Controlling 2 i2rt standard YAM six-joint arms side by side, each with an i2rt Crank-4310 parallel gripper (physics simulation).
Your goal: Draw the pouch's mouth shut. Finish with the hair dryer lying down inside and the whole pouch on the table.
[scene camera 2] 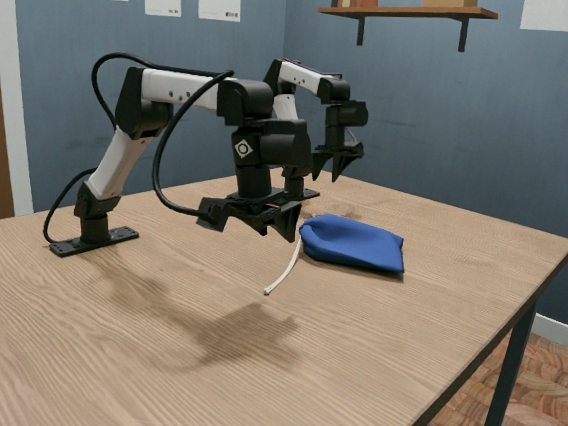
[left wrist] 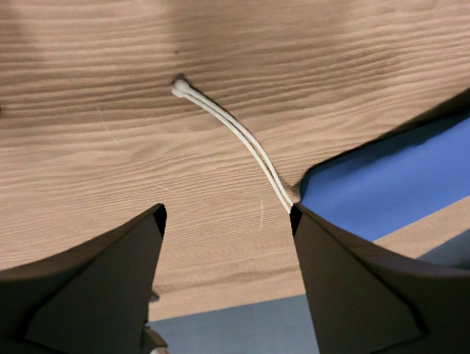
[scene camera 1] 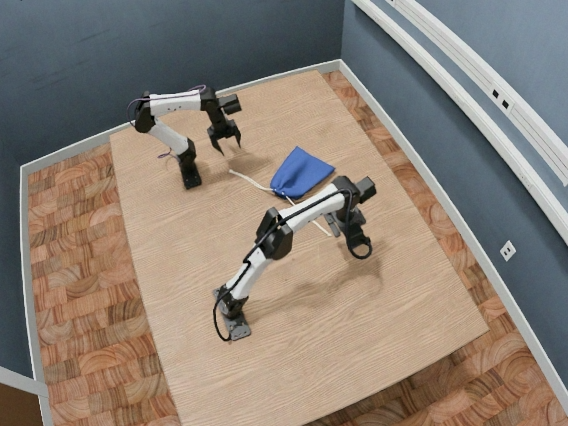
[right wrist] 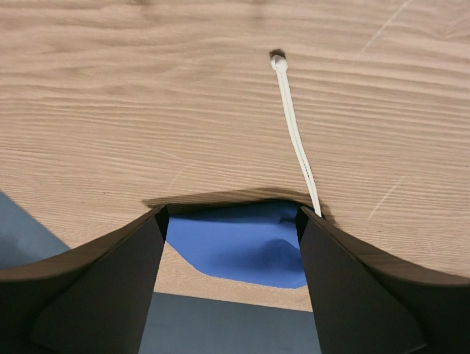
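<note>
The blue pouch (scene camera 1: 306, 172) (scene camera 2: 355, 245) (left wrist: 395, 175) (right wrist: 225, 245) lies flat on the table, its mouth gathered into folds. The hair dryer does not show. One white cord (scene camera 1: 250, 181) (left wrist: 245, 137) runs from the mouth along the table towards the left arm. The other white cord (scene camera 2: 285, 275) (right wrist: 295, 135) lies on the table on the right arm's side, its knotted end away from the pouch. My left gripper (scene camera 1: 231, 150) (scene camera 2: 324, 179) (left wrist: 228, 207) is open and empty above the table. My right gripper (scene camera 2: 278, 237) (right wrist: 232, 210) is open and empty, raised above the table.
The wooden table (scene camera 1: 300, 350) (scene camera 2: 150, 390) carries both arm bases, at the left in scene camera 1. The right arm reaches past the pouch's mouth side in that view. Blue walls stand behind, with a shelf (scene camera 2: 400, 11) high up in scene camera 2.
</note>
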